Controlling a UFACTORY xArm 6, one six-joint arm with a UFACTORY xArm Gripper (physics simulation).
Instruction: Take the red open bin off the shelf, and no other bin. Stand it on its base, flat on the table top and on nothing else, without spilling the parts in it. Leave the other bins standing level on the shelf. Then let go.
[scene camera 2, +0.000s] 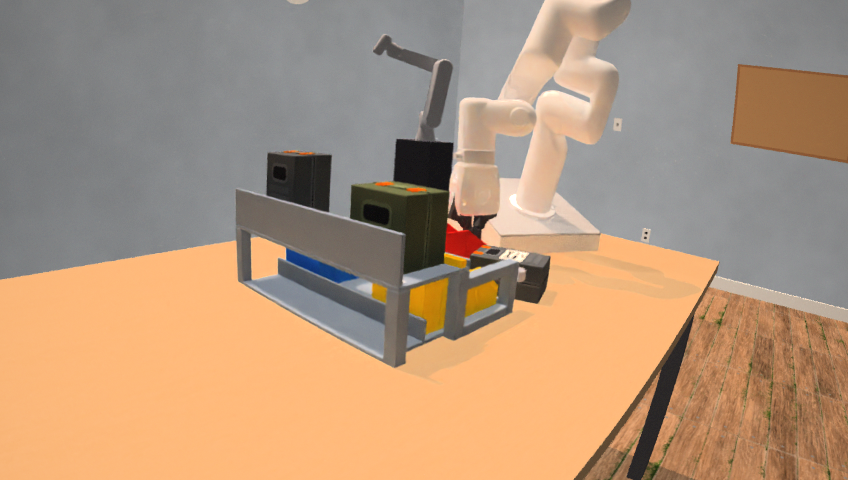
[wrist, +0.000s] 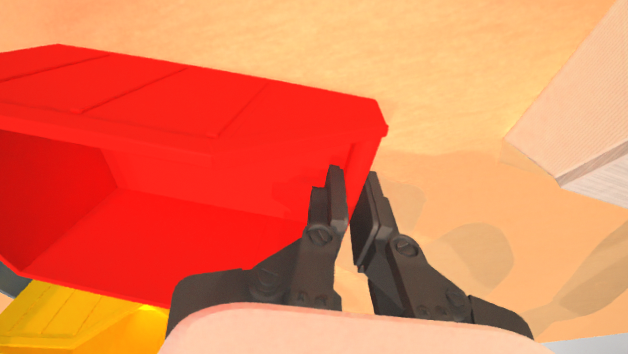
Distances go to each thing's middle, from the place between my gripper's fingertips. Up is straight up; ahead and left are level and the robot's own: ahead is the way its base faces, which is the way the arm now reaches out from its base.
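I find the red open bin (scene camera 2: 462, 243) 30 mm to the right of my hand, 70 mm ahead of it and 10 mm above it. The yellow bin (scene camera 2: 428, 301) is 110 mm to the left of my hand and 280 mm ahead of it, and it is 10 mm above my hand. Then there is the blue bin (scene camera 2: 336, 275), which is 120 mm to the right of my hand, 250 mm ahead of it and 10 mm above it.
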